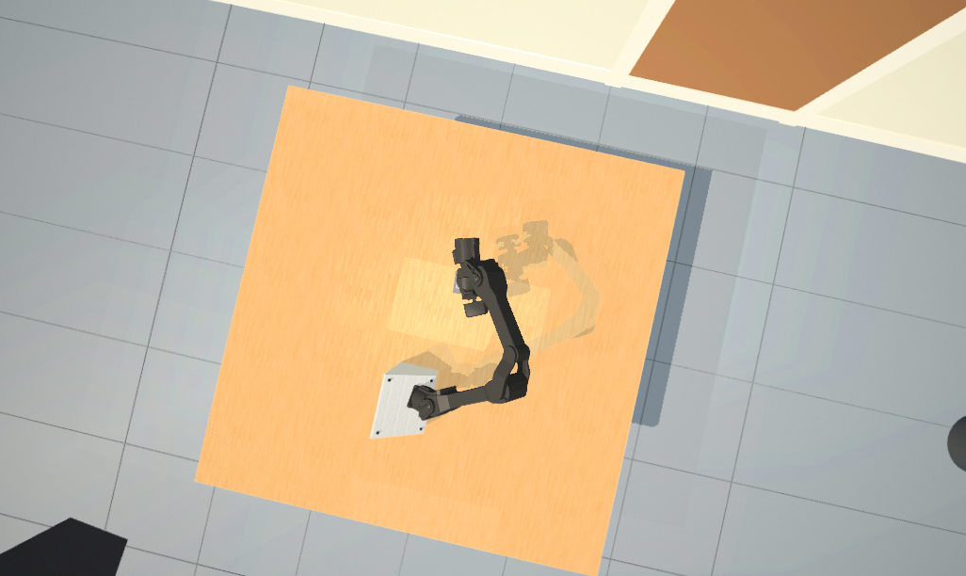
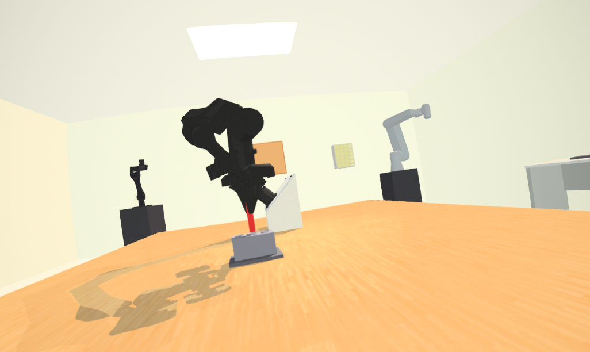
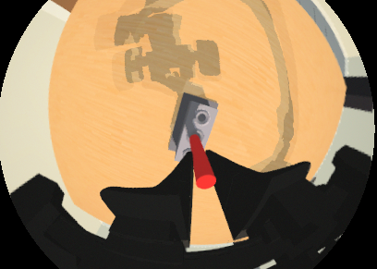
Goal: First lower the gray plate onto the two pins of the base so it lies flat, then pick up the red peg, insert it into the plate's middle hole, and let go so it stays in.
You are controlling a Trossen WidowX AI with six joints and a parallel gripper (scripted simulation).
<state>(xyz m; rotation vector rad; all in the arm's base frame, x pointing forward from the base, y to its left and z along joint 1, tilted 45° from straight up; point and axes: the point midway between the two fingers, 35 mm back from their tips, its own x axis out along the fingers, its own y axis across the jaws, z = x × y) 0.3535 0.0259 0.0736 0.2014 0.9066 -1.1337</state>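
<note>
The gray plate lies 60 mm below my gripper tip. Round my gripper tip: red peg right at my gripper tip; then base 100 mm below.
</note>
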